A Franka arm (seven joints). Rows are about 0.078 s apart.
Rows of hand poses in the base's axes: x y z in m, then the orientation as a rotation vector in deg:
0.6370, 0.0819, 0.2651, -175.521, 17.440, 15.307
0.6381, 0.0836, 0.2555, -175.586, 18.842, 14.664
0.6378, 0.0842, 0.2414, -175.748, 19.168, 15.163
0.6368, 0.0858, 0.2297, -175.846, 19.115, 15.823
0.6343, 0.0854, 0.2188, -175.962, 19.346, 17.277
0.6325, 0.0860, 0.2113, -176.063, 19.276, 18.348
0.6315, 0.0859, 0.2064, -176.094, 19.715, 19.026
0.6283, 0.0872, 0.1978, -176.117, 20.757, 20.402
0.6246, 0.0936, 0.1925, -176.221, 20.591, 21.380
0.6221, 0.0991, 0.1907, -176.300, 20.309, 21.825
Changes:
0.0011, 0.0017, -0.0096, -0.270, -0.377, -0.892
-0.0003, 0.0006, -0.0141, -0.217, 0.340, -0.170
-0.0010, 0.0016, -0.0117, -0.098, 0.431, 0.063
-0.0025, -0.0004, -0.0109, -0.183, 0.953, -0.095
-0.0018, 0.0006, -0.0075, -0.117, 0.696, 0.084
-0.0010, -0.0001, -0.0049, -0.129, 0.450, -0.254
-0.0032, 0.0013, -0.0086, -0.261, 0.914, -0.614
-0.0037, 0.0064, -0.0053, -0.109, 0.632, 0.143
-0.0025, 0.0055, -0.0018, -0.043, 0.284, 0.199

